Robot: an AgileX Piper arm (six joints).
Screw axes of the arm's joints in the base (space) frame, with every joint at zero. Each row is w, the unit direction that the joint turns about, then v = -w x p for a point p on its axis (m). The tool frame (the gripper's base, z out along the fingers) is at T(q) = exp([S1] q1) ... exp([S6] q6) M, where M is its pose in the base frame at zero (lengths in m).
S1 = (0, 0, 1, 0, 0, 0)
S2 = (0, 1, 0, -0.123, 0, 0)
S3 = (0, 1, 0, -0.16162, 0, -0.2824)
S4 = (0.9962, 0, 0.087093, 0, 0.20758, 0)
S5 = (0, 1, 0, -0.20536, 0, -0.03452)
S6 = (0.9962, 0, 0.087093, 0, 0.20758, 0)
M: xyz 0.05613 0 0.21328 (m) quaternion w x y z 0.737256 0 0.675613 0
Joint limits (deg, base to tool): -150..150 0..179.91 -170..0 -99.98..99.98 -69.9..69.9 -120..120
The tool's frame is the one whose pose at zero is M.
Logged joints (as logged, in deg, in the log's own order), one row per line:
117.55 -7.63 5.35 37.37 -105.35 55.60
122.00 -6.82 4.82 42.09 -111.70 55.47
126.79 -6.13 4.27 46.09 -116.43 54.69
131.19 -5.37 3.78 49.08 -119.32 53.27
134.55 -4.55 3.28 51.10 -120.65 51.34
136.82 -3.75 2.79 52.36 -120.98 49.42
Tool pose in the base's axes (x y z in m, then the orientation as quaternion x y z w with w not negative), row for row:
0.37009 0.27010 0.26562 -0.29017 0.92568 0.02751 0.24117
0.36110 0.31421 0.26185 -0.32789 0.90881 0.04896 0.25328
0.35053 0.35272 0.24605 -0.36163 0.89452 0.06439 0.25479
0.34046 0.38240 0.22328 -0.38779 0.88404 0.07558 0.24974
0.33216 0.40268 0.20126 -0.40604 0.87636 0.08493 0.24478
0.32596 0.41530 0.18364 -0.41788 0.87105 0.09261 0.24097
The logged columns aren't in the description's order. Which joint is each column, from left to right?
Columns, left to right: q2, q4, q6, q1, q3, q5.
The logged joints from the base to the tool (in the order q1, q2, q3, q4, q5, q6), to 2 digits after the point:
37.37 117.55 -105.35 -7.63 55.60 5.35
42.09 122.00 -111.70 -6.82 55.47 4.82
46.09 126.79 -116.43 -6.13 54.69 4.27
49.08 131.19 -119.32 -5.37 53.27 3.78
51.10 134.55 -120.65 -4.55 51.34 3.28
52.36 136.82 -120.98 -3.75 49.42 2.79

